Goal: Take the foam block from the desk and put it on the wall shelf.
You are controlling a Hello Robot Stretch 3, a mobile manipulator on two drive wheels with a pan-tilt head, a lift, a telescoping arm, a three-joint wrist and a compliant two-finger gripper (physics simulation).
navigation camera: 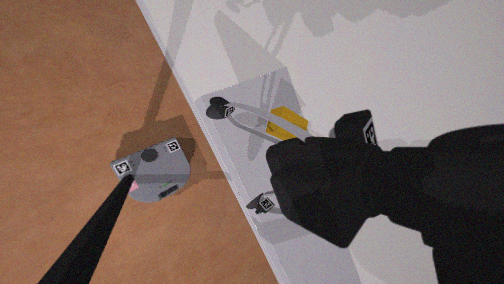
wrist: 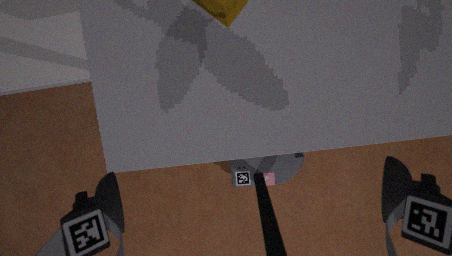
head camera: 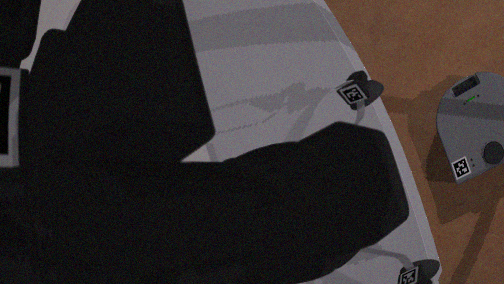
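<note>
The foam block [navigation camera: 292, 117] [wrist: 225, 9], a yellow block, lies on the pale grey desk surface [head camera: 270, 70] [navigation camera: 320, 260] [wrist: 325, 90]. One finger strip crosses over it in the navigation view. One corner of it shows at the top edge of the wrist view. It does not show in the head view, where the dark wrist and arm cover much of the desk. My gripper [head camera: 395, 180] [navigation camera: 238, 156] [wrist: 246, 186] is open and empty, with its fingertips spread near the desk edge, beyond the block on the floor side. The wall shelf is not seen in these views.
A grey robot base [head camera: 472, 125] [navigation camera: 160, 172] [wrist: 285, 167] with marker tags stands on the brown floor [head camera: 425, 35] [navigation camera: 65, 90] [wrist: 165, 215] beside the desk. A dark mast [navigation camera: 95, 235] [wrist: 267, 215] rises from it. The desk edge runs diagonally in the navigation view.
</note>
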